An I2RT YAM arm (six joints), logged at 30 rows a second.
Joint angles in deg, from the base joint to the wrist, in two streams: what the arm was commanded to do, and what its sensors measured. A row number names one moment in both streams.
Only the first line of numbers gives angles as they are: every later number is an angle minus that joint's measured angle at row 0.
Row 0, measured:
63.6, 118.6, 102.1, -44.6, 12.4, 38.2
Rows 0 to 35, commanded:
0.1, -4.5, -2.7, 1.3, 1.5, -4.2
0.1, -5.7, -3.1, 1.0, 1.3, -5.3
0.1, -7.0, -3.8, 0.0, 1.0, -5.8
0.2, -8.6, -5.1, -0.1, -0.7, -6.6
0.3, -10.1, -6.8, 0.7, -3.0, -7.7
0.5, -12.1, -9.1, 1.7, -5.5, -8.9
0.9, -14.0, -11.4, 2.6, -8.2, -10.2
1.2, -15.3, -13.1, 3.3, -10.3, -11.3
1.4, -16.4, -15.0, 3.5, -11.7, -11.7
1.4, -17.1, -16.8, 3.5, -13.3, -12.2
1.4, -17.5, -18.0, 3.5, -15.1, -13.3
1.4, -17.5, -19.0, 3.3, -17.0, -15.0
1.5, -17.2, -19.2, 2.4, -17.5, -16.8
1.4, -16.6, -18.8, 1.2, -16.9, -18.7
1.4, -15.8, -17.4, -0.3, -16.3, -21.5
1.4, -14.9, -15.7, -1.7, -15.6, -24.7
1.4, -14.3, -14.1, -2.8, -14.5, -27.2
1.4, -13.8, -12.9, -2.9, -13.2, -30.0
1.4, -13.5, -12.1, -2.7, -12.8, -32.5
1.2, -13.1, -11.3, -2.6, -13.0, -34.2
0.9, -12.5, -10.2, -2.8, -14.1, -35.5
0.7, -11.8, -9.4, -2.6, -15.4, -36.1
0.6, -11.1, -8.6, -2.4, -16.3, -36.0
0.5, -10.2, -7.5, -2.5, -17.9, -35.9
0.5, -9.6, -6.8, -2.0, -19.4, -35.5
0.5, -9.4, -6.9, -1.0, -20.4, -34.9
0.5, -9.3, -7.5, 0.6, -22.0, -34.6
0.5, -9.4, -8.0, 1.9, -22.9, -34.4
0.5, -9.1, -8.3, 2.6, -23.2, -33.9
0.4, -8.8, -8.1, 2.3, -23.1, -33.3
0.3, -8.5, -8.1, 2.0, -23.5, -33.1
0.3, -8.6, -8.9, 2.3, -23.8, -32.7
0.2, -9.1, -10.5, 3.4, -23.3, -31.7
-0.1, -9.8, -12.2, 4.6, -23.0, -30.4
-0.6, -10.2, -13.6, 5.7, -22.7, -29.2
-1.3, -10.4, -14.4, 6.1, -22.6, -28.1
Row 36, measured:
0.2, -9.9, -11.6, 4.3, -22.1, -31.2
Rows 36 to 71, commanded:
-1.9, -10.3, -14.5, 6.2, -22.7, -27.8
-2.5, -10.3, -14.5, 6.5, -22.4, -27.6
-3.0, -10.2, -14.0, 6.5, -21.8, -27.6
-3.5, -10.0, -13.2, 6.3, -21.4, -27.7
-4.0, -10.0, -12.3, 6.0, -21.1, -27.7
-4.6, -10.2, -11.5, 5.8, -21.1, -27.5
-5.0, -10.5, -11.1, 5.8, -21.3, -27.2
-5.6, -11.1, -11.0, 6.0, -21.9, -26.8
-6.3, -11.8, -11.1, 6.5, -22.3, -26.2
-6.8, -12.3, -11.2, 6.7, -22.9, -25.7
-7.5, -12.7, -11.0, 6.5, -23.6, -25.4
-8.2, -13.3, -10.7, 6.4, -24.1, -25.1
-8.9, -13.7, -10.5, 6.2, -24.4, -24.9
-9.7, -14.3, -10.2, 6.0, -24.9, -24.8
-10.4, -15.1, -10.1, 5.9, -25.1, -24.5
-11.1, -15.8, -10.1, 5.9, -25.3, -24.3
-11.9, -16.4, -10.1, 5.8, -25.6, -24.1
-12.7, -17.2, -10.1, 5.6, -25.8, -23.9
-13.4, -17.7, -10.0, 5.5, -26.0, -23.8
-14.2, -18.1, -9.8, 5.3, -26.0, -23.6
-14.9, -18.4, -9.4, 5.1, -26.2, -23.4
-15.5, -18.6, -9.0, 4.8, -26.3, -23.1
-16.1, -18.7, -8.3, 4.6, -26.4, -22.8
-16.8, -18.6, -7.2, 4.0, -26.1, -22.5
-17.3, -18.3, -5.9, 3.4, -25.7, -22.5
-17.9, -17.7, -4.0, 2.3, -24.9, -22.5
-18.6, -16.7, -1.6, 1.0, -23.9, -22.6
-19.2, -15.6, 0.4, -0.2, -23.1, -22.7
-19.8, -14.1, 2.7, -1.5, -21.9, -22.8
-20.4, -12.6, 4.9, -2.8, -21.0, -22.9
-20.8, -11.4, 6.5, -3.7, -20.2, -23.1
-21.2, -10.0, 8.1, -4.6, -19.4, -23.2
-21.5, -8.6, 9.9, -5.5, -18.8, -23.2
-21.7, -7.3, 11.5, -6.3, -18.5, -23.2
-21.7, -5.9, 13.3, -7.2, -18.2, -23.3
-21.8, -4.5, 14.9, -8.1, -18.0, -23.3
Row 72, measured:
-21.6, -8.2, 11.9, -2.3, -20.5, -23.0
